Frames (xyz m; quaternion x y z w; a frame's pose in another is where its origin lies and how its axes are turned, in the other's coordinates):
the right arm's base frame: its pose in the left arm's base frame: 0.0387 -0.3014 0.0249 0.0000 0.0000 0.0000 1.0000
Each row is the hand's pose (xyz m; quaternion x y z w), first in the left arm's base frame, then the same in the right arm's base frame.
Working: the left arm's base frame: its pose in the right arm's base frame: -0.0387 0.3014 -0.0249 0.0000 0.0000 0.0000 1.0000

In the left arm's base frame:
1: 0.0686 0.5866 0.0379 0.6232 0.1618 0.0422 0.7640
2: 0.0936 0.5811 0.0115 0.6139 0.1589 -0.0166 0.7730
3: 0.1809 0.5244 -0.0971 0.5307 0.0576 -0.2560 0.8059
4: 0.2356 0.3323 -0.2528 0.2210 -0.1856 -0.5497 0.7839
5: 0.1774 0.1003 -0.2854 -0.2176 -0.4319 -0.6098 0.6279
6: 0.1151 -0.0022 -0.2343 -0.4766 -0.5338 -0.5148 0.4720
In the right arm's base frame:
1: 0.0299 0.8880 0.0130 0.6232 0.1618 0.0422 0.7640
2: 0.0549 0.8825 -0.0134 0.6139 0.1589 -0.0166 0.7730
3: 0.1422 0.8258 -0.1220 0.5307 0.0576 -0.2560 0.8059
4: 0.1969 0.6337 -0.2777 0.2210 -0.1856 -0.5497 0.7839
5: 0.1387 0.4017 -0.3103 -0.2176 -0.4319 -0.6098 0.6279
6: 0.0764 0.2992 -0.2592 -0.4766 -0.5338 -0.5148 0.4720

